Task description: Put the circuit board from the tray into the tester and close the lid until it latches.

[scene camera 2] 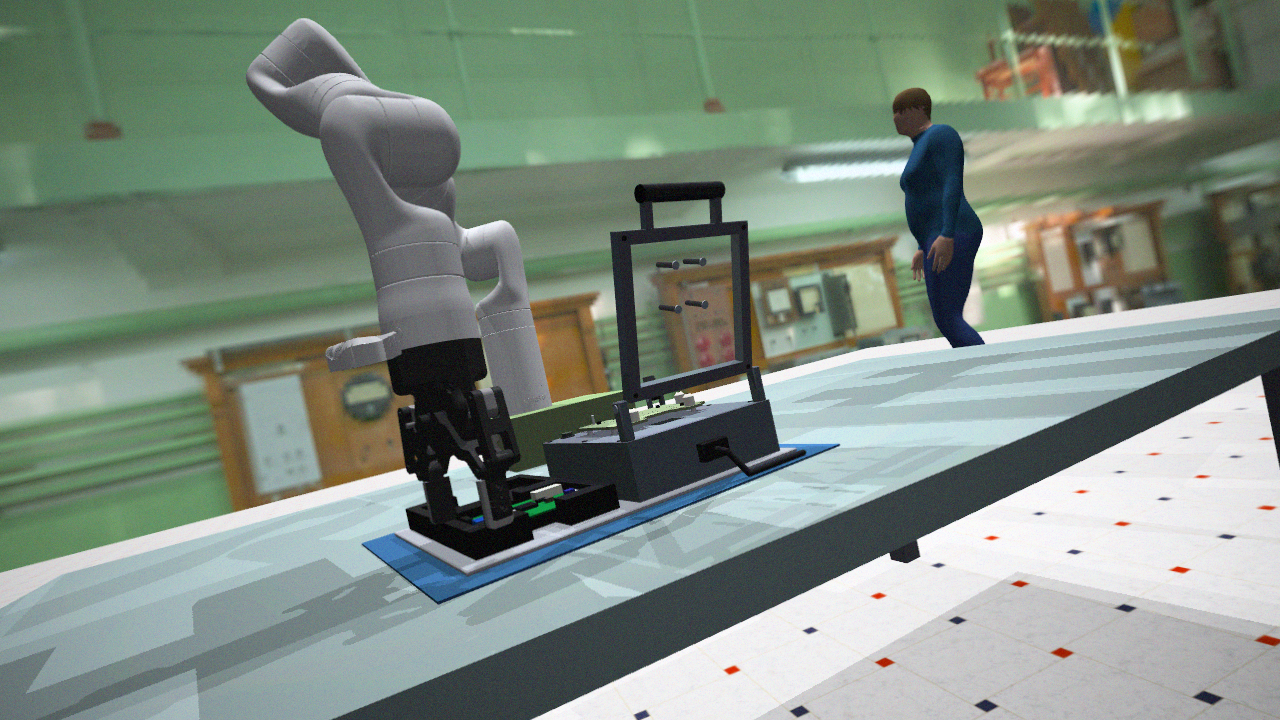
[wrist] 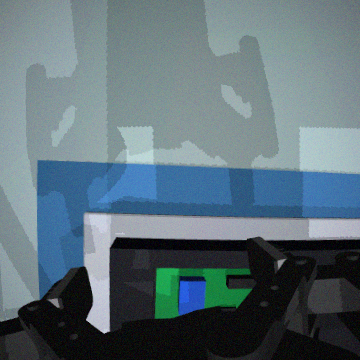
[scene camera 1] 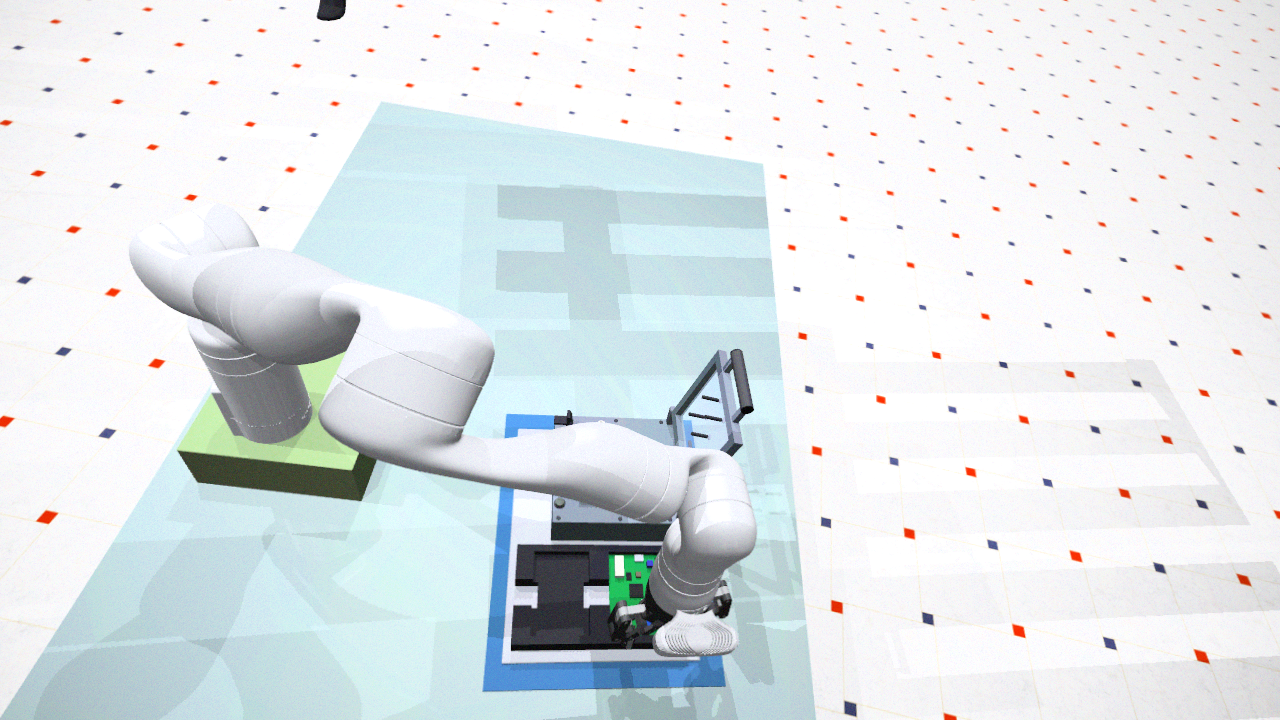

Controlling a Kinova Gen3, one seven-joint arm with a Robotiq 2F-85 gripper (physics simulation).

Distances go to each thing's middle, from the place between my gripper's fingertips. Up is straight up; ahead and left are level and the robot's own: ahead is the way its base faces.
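Scene:
The clear lid [scene camera 2: 682, 293] is 7 cm ahead of my hand, 22 cm to the left of it and 16 cm above it, and going by their middles, of the things named here the clear lid is the farthest from my hand. There's also the tester nest [scene camera 2: 683, 402], which is 5 cm behind my hand, 23 cm to the left of it and 4 cm above it. As for the green circuit board [scene camera 1: 628, 574], my hand is 2 cm past it, 6 cm to the right of it and 1 cm above it. Going by their middles, of the things named here the green circuit board is the nearest to my hand.

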